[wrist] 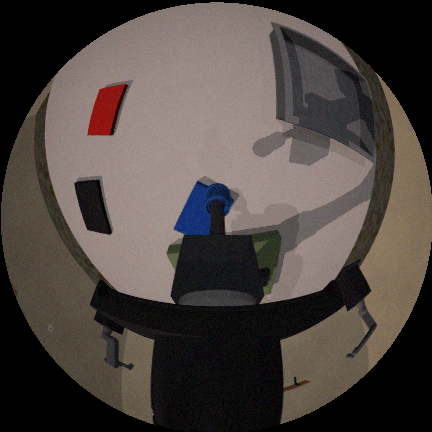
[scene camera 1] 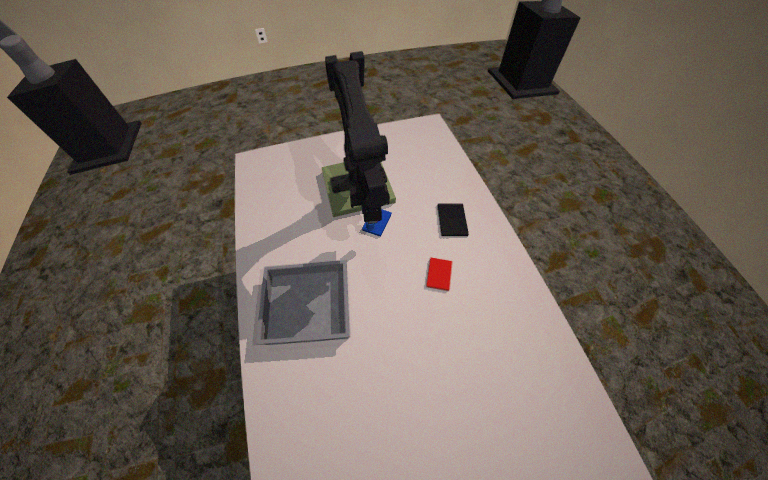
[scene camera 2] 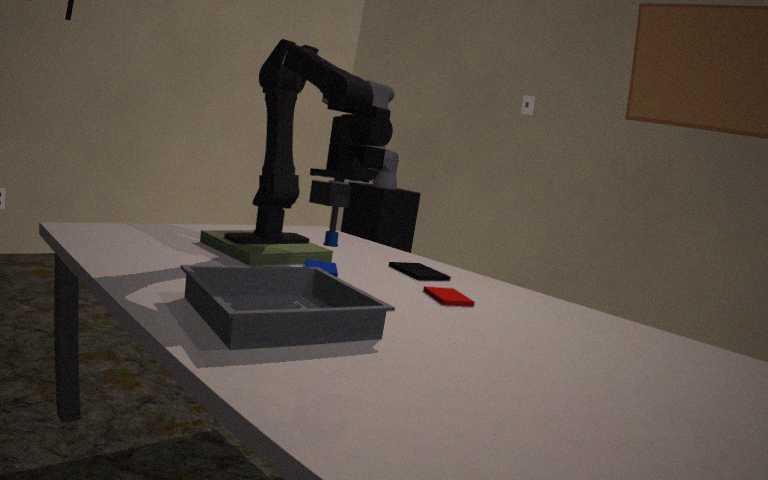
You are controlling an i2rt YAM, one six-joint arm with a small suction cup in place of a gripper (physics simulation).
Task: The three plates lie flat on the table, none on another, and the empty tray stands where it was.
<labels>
grey tray: wrist; scene camera 1; scene camera 2 248,307
same spot on grey tray: [wrist: 314,89] = [scene camera 1: 320,297]
</labels>
